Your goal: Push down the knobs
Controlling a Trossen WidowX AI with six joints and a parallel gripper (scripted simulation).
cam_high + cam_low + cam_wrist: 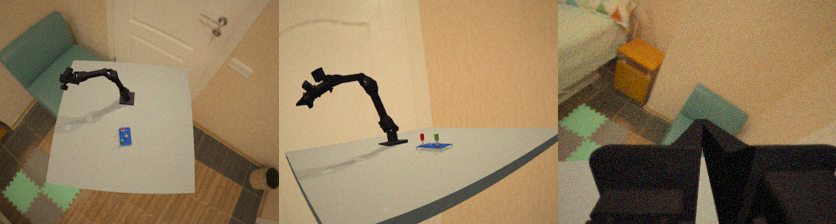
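The red knob lies 52 cm to the left of my gripper tip, 38 cm ahead of it and 24 cm below it. From my gripper tip the other things lie so: orange knob (55 cm to the left, 45 cm ahead, 24 cm below).
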